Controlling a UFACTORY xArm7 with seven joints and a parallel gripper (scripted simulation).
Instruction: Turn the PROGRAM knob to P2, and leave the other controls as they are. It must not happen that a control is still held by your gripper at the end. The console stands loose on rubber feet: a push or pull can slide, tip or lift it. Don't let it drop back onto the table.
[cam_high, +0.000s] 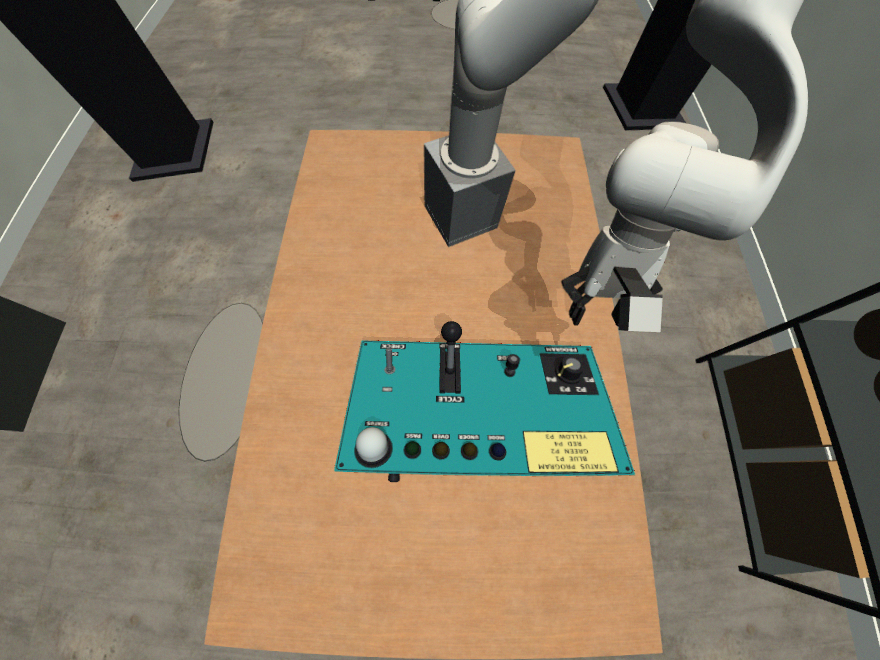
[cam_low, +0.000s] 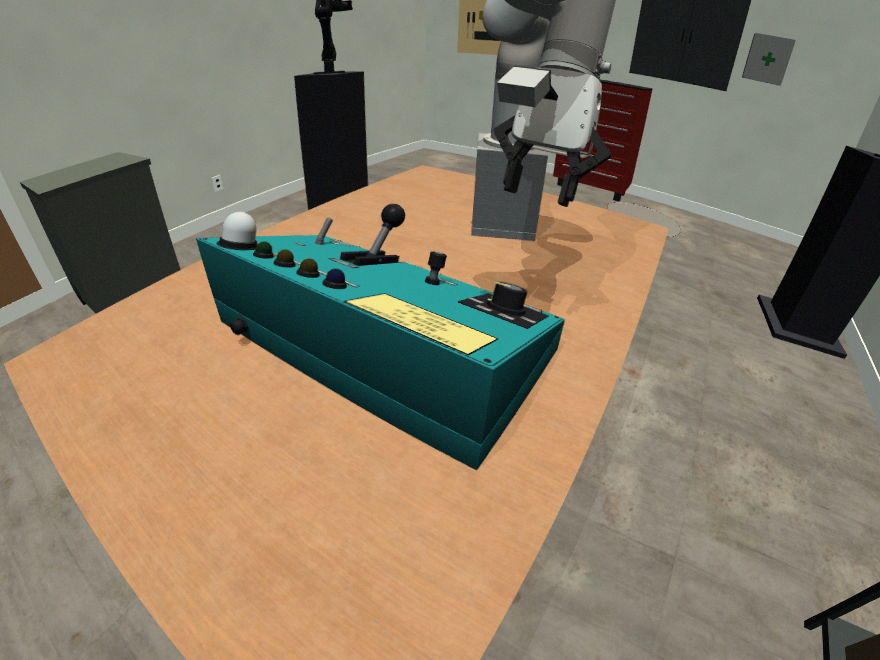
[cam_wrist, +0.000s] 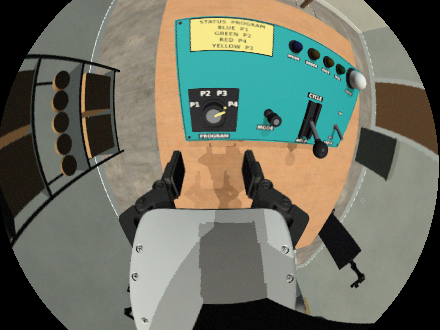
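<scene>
Right now the black toggle is 3 cm ahead of my hand, 13 cm to the right of it and 13 cm below it. The rest, counted from my hand: check toggle 36 cm to the right, 14 cm below; then teal console 6 cm ahead, 20 cm to the right, 16 cm below; then ball-topped cycle lever 1 cm behind, 24 cm to the right, 13 cm below.
</scene>
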